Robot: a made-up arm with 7 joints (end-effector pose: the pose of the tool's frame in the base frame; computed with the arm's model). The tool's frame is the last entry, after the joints.
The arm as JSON. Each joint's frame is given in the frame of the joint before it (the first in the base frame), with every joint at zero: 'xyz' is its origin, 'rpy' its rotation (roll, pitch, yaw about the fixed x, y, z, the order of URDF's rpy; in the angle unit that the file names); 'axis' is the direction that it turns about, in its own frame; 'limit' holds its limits. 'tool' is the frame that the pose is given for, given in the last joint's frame.
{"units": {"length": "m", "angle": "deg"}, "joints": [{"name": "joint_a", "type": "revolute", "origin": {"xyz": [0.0, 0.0, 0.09], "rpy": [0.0, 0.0, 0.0]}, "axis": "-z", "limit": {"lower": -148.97, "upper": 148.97}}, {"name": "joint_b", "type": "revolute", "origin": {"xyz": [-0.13, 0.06, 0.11], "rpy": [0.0, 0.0, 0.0]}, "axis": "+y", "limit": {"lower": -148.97, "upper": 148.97}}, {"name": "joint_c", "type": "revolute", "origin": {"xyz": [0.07, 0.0, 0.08], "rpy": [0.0, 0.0, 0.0]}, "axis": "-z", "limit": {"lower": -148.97, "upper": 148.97}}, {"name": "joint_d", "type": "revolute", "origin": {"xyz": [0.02, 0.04, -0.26], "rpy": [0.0, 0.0, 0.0]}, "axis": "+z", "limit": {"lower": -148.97, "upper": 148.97}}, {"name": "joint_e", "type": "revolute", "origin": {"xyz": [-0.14, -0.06, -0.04], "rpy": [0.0, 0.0, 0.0]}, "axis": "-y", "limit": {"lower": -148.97, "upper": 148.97}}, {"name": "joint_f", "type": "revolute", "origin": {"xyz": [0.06, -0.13, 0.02], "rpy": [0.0, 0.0, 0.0]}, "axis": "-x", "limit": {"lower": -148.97, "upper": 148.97}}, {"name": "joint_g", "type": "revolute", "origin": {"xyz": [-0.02, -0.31, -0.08], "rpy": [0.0, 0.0, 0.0]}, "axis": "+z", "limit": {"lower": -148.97, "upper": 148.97}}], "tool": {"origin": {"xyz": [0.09, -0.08, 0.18], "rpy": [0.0, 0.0, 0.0]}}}
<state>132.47 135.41 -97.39 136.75 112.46 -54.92 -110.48</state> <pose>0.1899 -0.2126 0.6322 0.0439 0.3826 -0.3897 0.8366</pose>
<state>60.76 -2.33 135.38 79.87 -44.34 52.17 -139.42</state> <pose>-0.2904 0.1576 0.2622 0.3850 0.4526 -0.2406 0.7675</pose>
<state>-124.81 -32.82 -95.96 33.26 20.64 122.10 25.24</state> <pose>0.1197 -0.1029 0.2763 0.2308 -0.4252 0.8591 -0.1668</pose>
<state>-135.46 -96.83 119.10 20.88 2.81 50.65 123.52</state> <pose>-0.0133 -0.1972 0.0767 0.1315 0.3415 -0.1971 0.9095</pose>
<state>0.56 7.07 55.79 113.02 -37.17 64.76 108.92</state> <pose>0.1684 0.0280 0.0835 0.0973 0.2863 -0.4595 -0.8351</pose>
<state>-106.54 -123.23 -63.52 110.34 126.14 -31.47 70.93</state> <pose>-0.4435 -0.3597 0.4952 0.9733 0.0544 -0.2223 0.0147</pose>
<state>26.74 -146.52 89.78 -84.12 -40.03 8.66 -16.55</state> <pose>0.2382 0.5670 0.3195 0.1193 0.9836 -0.1347 0.0104</pose>
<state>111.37 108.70 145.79 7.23 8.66 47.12 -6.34</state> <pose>0.3068 -0.2002 0.2602 0.3461 0.1496 -0.9228 0.0795</pose>
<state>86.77 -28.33 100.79 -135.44 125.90 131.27 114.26</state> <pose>-0.1852 -0.1969 0.1234 0.6717 -0.7393 -0.0438 -0.0197</pose>
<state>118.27 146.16 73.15 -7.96 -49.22 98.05 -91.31</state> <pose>0.0051 0.1931 0.0834 0.3872 -0.0448 0.8531 0.3468</pose>
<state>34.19 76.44 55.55 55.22 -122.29 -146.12 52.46</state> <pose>-0.3196 0.2913 0.4357 0.1021 0.0825 0.3139 -0.9403</pose>
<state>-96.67 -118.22 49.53 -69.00 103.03 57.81 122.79</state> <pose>-0.5027 -0.0523 0.4025 0.9544 0.1801 -0.0489 0.2332</pose>
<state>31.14 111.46 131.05 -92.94 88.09 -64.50 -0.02</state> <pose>-0.0495 0.5527 -0.0316 0.2175 -0.9277 0.2789 0.1196</pose>
